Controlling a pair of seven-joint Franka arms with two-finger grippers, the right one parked.
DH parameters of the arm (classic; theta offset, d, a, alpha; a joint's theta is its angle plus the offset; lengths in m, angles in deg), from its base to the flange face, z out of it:
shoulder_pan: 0 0.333 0 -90
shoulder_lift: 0 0 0 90
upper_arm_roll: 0 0.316 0.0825 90
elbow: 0 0 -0.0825 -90
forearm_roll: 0 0.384 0 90
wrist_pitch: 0 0 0.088 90
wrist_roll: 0 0.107 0 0
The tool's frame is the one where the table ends.
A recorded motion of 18 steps. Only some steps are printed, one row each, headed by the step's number.
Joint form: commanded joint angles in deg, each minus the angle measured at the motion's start. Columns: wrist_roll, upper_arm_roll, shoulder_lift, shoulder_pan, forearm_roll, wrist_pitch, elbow.
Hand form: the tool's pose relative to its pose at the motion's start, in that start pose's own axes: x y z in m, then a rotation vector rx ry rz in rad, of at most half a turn. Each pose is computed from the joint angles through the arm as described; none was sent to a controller.
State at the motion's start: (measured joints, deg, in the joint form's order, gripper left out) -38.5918 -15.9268 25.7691 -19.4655 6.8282 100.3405 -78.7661
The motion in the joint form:
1: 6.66 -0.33 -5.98 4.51 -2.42 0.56 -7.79
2: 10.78 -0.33 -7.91 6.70 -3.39 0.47 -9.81
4: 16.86 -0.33 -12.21 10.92 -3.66 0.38 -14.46
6: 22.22 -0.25 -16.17 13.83 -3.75 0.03 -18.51
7: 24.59 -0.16 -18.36 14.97 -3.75 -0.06 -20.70
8: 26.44 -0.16 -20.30 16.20 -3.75 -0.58 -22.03
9: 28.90 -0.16 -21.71 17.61 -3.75 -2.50 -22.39
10: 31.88 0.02 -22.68 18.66 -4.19 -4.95 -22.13
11: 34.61 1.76 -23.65 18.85 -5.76 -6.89 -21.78
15: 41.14 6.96 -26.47 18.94 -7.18 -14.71 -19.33
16: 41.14 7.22 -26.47 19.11 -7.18 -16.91 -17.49
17: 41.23 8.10 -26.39 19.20 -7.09 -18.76 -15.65
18: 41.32 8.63 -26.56 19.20 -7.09 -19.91 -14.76
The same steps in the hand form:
1: -0.0058 -0.0470 -0.0034 -0.0040 -0.0320 0.0477
2: -0.0035 -0.0699 -0.0074 -0.0119 -0.0405 0.0806
4: -0.0041 -0.1166 -0.0137 -0.0002 -0.0442 0.1169
6: -0.0119 -0.1505 -0.0195 0.0145 -0.0491 0.1606
7: -0.0184 -0.1648 -0.0227 0.0232 -0.0496 0.1812
8: -0.0237 -0.1788 -0.0295 0.0298 -0.0478 0.1919
9: -0.0275 -0.1945 -0.0371 0.0381 -0.0632 0.2091
10: -0.0312 -0.2074 -0.0447 0.0374 -0.0872 0.2371
11: -0.0328 -0.2241 -0.0535 0.0133 -0.1053 0.2466
15: -0.0438 -0.2750 -0.0881 -0.0120 -0.1553 0.2656
16: -0.0454 -0.2797 -0.1000 -0.0125 -0.1617 0.2584
17: -0.0454 -0.2894 -0.1115 -0.0135 -0.1634 0.2433
18: -0.0470 -0.2948 -0.1186 -0.0145 -0.1651 0.2358

